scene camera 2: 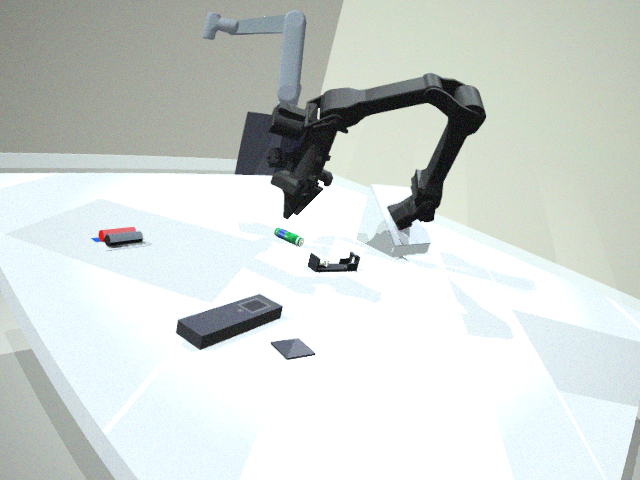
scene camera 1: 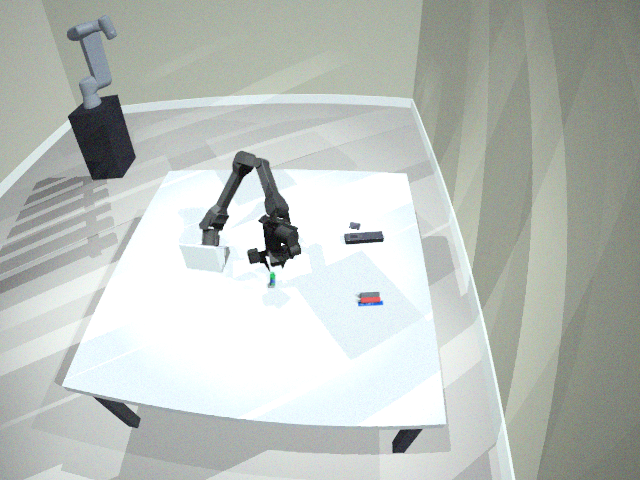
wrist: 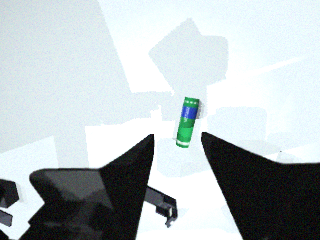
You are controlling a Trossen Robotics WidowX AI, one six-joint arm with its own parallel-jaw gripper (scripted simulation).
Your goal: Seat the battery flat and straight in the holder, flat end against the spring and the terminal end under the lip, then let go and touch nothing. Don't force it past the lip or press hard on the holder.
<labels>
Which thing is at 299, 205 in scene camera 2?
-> My gripper.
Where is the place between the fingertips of my gripper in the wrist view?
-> At 177, 137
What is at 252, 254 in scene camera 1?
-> My gripper.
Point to a dark remote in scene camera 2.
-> At 202, 330
</labels>
